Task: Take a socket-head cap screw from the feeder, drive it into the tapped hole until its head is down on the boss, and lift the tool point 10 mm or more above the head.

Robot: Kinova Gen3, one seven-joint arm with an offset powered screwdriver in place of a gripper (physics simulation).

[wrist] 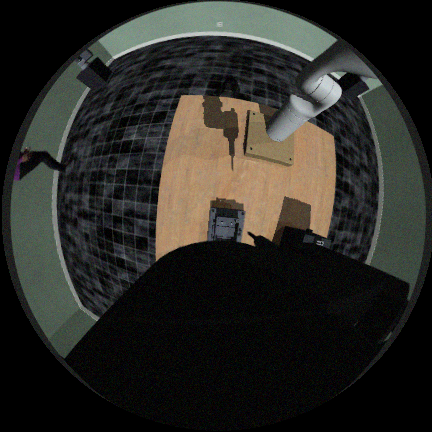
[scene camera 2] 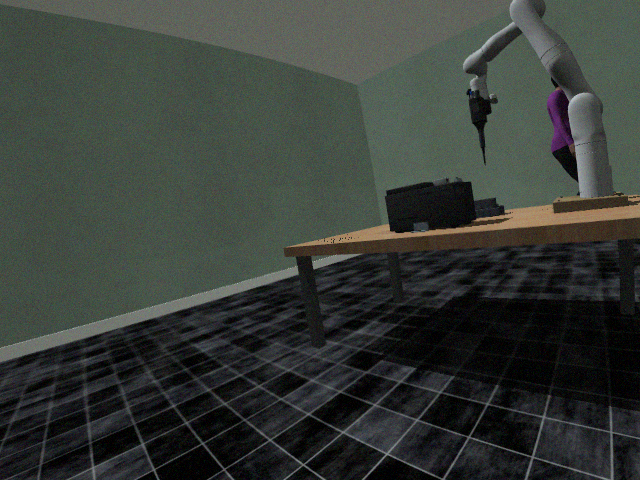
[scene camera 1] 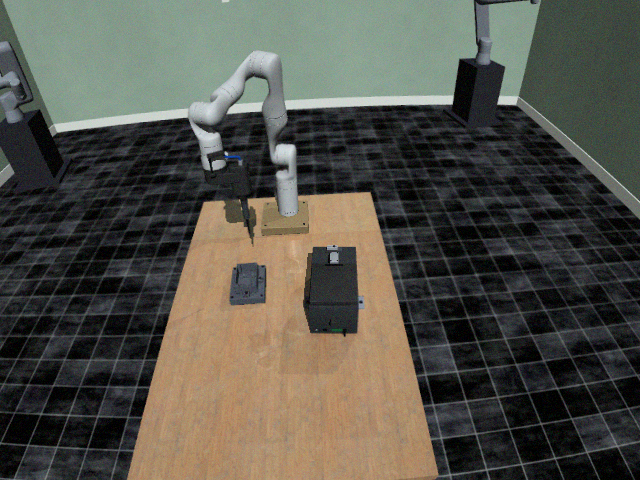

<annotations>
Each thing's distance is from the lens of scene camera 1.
black screw feeder (scene camera 1: 347, 315): 1.24 m
</annotations>
